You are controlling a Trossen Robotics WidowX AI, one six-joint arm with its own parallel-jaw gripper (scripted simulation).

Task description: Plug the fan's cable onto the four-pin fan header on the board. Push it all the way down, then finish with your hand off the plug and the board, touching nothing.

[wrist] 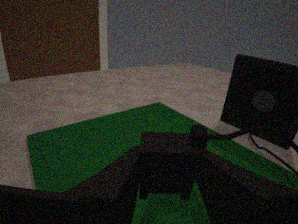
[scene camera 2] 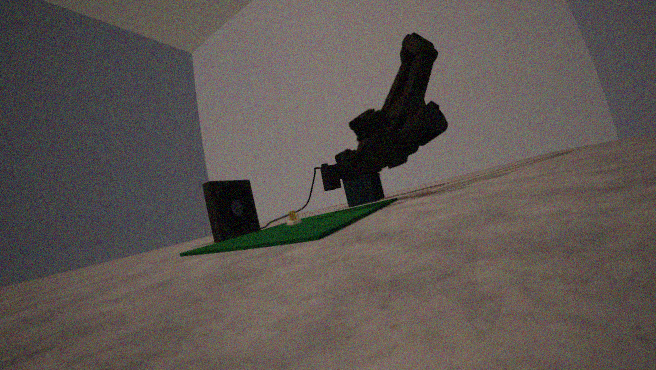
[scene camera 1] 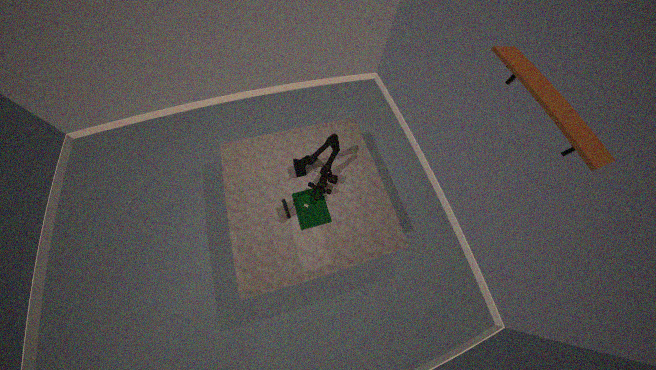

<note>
In view: my gripper (scene camera 2: 327, 174), a fan plug (wrist: 169, 162), a black fan (scene camera 2: 230, 204) and a green board (scene camera 2: 317, 227).
My gripper is seen too in the wrist view (wrist: 167, 154). The green board is seen too in the wrist view (wrist: 62, 157) and in scene camera 1 (scene camera 1: 317, 213).
</note>
